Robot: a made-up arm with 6 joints.
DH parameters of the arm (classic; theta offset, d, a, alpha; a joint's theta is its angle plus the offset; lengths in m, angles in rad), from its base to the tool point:
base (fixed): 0.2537 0 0.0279 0
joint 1: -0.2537 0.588 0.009 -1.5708
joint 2: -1.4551 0 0.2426 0
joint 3: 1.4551 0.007 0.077 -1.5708
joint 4: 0 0.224 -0.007 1.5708
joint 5: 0 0.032 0.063 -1.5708
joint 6: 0.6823 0 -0.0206 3.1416
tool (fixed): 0.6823 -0.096 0 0
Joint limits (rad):
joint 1: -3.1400..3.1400
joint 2: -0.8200..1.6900
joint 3: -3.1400..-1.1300
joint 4: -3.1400..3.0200
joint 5: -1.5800..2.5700
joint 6: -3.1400..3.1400
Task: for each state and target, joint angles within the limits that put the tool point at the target. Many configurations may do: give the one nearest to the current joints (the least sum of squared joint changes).
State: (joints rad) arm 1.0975 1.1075 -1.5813 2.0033 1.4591 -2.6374
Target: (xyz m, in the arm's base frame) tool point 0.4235 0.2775 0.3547
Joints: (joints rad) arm 0.4557 1.3422 -1.6669 2.1199 1.2971 -2.6796
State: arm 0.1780 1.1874 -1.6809 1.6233 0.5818 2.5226
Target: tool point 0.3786 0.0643 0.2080
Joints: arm 0.1693 1.5765 -1.5740 1.6235 0.5969 2.5206
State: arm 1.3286 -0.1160 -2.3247 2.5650 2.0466 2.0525
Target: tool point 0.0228 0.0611 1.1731
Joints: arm 1.2711 -0.0809 -2.3292 2.7193 1.8428 2.0425
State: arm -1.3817 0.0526 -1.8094 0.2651 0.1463 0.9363
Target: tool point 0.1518 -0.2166 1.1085
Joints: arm -1.2361 -0.0101 -2.0751 0.2854 0.1161 0.9698
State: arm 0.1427 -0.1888 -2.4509 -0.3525 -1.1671 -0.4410
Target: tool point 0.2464 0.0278 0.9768
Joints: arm -0.3534 0.0352 -1.8069 -0.7561 -1.5800 -0.3867
